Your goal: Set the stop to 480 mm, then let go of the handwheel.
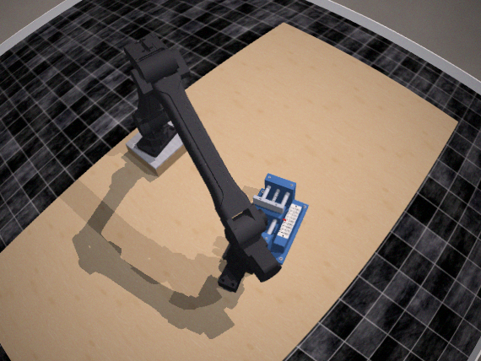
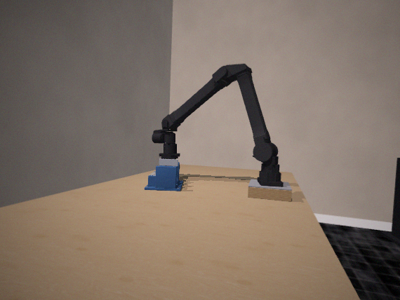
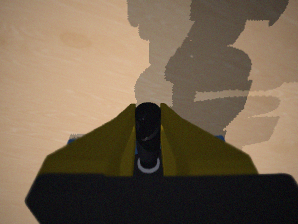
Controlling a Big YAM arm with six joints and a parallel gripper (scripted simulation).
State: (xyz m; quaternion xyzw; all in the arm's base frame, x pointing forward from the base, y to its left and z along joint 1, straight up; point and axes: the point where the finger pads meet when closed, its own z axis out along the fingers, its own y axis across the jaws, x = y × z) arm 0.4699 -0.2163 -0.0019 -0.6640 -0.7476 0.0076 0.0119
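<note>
Right now the black handwheel is 3 cm to the left of my hand, 1 cm behind it and 1 cm above it. The rest, counted from my hand: sliding stop block 16 cm to the left, 4 cm above, 2 cm behind; black handwheel handle 1 cm to the left.
</note>
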